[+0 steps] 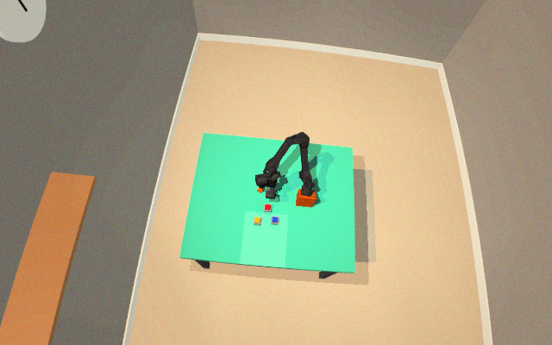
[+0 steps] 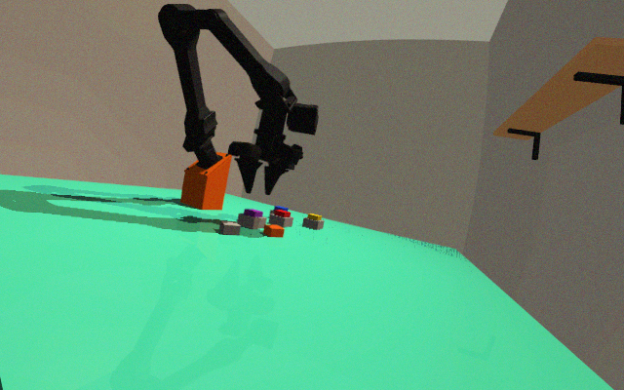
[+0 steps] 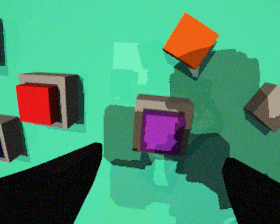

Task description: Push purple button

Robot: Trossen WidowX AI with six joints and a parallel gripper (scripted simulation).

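Now: the purple button 5 cm below my gripper tip. The rest, counted from my gripper tip: orange block: 7 cm ahead, 1 cm to the right, 7 cm below; then grey block: 4 cm ahead, 10 cm to the right, 7 cm below; then red button: 1 cm behind, 11 cm to the left, 5 cm below.
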